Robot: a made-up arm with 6 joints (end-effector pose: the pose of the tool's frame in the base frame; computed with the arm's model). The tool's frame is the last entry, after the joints.
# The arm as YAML. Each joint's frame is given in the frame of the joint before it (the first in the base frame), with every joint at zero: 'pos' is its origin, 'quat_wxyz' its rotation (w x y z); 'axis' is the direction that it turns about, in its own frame. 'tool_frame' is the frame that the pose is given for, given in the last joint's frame.
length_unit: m
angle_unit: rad
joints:
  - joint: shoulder
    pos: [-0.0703, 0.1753, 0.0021]
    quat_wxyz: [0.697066, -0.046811, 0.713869, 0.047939]
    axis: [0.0, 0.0, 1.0]
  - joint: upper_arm
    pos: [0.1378, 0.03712, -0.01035]
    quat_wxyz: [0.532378, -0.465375, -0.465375, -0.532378]
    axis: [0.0, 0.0, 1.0]
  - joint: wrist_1
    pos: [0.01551, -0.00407, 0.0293]
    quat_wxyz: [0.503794, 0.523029, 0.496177, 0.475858]
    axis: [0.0, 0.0, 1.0]
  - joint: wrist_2
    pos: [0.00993, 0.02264, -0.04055]
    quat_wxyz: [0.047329, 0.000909, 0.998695, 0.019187]
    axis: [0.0, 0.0, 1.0]
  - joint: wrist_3
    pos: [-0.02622, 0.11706, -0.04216]
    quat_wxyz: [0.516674, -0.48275, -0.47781, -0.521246]
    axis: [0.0, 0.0, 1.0]
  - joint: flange
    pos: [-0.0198, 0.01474, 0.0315]
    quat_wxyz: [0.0, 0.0, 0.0, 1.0]
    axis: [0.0, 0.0, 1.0]
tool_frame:
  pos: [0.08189, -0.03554, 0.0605]
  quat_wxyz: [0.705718, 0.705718, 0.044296, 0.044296]
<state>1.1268 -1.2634 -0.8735 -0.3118 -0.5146 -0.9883</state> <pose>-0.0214 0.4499 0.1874 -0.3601 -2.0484 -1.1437</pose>
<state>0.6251 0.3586 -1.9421 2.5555 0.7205 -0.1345</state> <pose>0.0960 0.2098 0.0366 2.4098 0.6662 0.6470</pose>
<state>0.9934 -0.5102 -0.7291 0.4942 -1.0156 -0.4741</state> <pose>-0.0100 0.5490 0.0170 -0.5253 -1.4901 -0.1962</pose>
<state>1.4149 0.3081 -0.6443 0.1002 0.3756 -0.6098</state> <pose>-0.0074 0.5110 0.1991 0.6915 0.1456 0.2250</pose>
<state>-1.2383 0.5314 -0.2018 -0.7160 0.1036 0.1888</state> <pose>0.0987 0.1872 -0.2680 -0.6477 0.4991 -0.3524</pose>
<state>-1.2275 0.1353 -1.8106 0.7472 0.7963 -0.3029</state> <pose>0.0611 -0.0984 0.0606 2.3816 0.2049 0.8452</pose>
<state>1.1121 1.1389 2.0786 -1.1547 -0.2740 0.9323</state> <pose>-0.0641 0.2842 -0.2428 -2.0552 -0.0398 0.7033</pose>
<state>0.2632 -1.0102 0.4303 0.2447 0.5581 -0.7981</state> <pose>-0.0936 0.4447 0.0865 0.4134 -1.2108 -0.1101</pose>
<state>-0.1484 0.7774 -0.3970 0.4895 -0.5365 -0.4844</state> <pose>-0.1262 0.4132 -0.2953 -0.7576 -0.1564 0.6569</pose>
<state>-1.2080 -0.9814 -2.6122 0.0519 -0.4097 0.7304</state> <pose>0.0675 0.0434 0.1137 1.9449 1.1257 1.4758</pose>
